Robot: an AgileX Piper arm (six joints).
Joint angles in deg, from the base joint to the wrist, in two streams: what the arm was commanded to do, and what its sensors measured. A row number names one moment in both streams.
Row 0, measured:
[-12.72 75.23 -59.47 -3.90 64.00 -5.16]
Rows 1 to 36, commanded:
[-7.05 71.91 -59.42 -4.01 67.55 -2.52]
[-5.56 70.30 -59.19 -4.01 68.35 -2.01]
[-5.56 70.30 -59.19 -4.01 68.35 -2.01]
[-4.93 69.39 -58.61 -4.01 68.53 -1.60]
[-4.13 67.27 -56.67 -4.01 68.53 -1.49]
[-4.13 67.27 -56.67 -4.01 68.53 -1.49]
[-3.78 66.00 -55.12 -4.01 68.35 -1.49]
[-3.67 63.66 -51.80 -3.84 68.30 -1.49]
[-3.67 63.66 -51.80 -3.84 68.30 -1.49]
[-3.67 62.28 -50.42 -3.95 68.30 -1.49]
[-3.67 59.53 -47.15 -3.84 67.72 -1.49]
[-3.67 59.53 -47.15 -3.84 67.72 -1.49]
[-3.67 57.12 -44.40 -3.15 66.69 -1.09]
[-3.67 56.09 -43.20 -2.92 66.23 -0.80]
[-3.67 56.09 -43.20 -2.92 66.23 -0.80]
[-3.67 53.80 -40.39 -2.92 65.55 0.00]
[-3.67 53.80 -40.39 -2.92 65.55 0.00]
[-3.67 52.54 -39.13 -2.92 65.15 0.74]
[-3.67 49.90 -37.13 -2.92 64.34 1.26]
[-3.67 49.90 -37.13 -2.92 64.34 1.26]
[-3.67 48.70 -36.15 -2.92 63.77 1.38]
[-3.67 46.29 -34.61 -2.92 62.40 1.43]
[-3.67 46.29 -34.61 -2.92 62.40 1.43]
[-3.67 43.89 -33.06 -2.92 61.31 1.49]
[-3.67 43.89 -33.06 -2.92 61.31 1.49]
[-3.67 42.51 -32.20 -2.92 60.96 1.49]
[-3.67 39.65 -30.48 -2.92 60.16 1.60]
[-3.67 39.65 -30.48 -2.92 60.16 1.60]
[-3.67 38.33 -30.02 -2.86 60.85 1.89]
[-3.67 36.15 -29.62 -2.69 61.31 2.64]
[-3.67 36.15 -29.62 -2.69 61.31 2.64]
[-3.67 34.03 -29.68 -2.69 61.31 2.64]
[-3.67 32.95 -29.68 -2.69 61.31 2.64]
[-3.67 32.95 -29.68 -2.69 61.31 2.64]
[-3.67 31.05 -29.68 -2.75 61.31 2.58]
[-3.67 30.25 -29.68 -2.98 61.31 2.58]
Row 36, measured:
[-3.90 32.54 -29.97 -2.92 61.48 2.35]
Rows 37 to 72, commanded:
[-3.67 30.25 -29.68 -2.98 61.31 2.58]
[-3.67 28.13 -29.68 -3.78 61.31 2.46]
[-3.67 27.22 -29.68 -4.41 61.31 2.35]
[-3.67 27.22 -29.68 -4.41 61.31 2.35]
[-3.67 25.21 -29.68 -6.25 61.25 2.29]
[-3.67 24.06 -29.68 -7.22 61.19 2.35]
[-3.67 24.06 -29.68 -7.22 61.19 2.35]
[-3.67 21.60 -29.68 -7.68 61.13 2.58]
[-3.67 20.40 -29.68 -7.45 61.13 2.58]
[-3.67 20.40 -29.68 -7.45 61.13 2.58]
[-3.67 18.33 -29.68 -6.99 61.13 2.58]
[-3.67 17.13 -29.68 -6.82 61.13 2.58]
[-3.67 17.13 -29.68 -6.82 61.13 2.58]
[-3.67 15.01 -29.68 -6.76 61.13 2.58]
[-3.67 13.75 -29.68 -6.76 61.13 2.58]
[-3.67 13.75 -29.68 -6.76 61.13 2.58]
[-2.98 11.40 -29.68 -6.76 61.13 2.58]
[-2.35 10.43 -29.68 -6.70 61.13 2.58]
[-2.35 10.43 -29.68 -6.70 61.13 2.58]
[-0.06 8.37 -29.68 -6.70 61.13 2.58]
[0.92 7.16 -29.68 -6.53 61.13 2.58]
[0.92 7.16 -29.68 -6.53 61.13 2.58]
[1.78 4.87 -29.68 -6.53 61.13 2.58]
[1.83 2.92 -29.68 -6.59 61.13 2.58]
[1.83 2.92 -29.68 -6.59 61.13 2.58]
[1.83 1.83 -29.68 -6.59 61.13 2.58]
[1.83 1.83 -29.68 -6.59 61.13 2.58]
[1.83 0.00 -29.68 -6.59 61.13 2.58]
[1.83 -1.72 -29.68 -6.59 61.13 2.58]
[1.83 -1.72 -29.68 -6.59 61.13 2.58]
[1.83 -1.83 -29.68 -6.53 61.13 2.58]
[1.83 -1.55 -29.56 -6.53 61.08 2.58]
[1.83 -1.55 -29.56 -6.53 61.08 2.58]
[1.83 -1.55 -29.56 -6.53 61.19 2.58]
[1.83 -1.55 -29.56 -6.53 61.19 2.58]
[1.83 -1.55 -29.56 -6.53 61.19 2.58]
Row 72, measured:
[1.78 -0.23 -29.74 -6.47 61.48 2.52]
